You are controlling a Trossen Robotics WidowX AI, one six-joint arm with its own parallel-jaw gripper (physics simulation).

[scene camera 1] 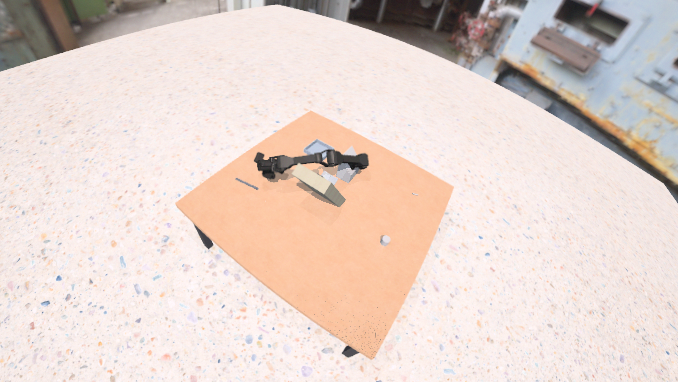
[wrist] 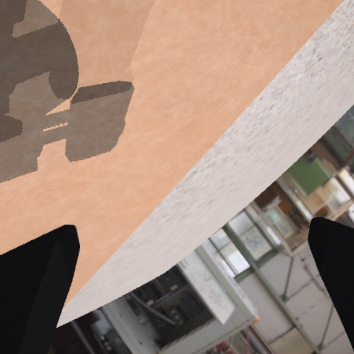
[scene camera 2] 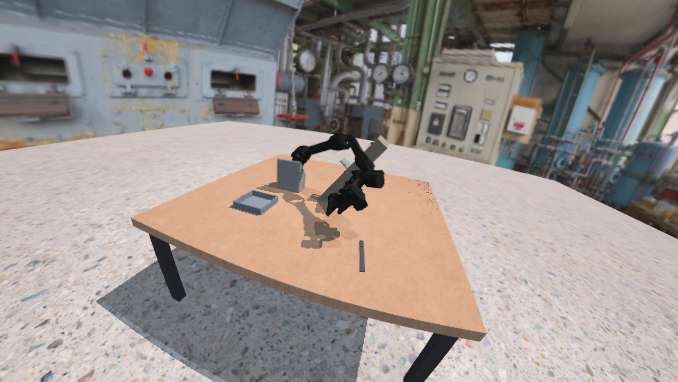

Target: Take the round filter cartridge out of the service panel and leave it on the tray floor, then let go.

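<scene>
The service panel seems to be the thick beige-grey slab point(scene camera 1: 315, 181) point(scene camera 2: 376, 149) that stands tilted near the arm; its opening cannot be made out. A small pale cylinder point(scene camera 1: 385, 240) stands on the table, well apart from the slab; whether it is the round filter cartridge, I cannot tell. The shallow blue-grey tray point(scene camera 1: 310, 152) point(scene camera 2: 247, 207) lies on the table, and no cartridge shows on its visible floor in the second scene view. My gripper point(scene camera 1: 260, 166) point(scene camera 2: 334, 210) point(wrist: 196, 235) is open and empty, above the table beside the slab, away from the tray.
A grey upright block point(scene camera 1: 346, 173) point(scene camera 2: 289, 175) stands near the arm's base. A pale blue piece point(scene camera 1: 329, 177) point(scene camera 2: 345, 163) shows by the slab. A dark grey bar point(scene camera 1: 246, 183) point(scene camera 2: 361, 256) lies on the table. A tiny white item point(scene camera 1: 414, 194) lies near one table edge.
</scene>
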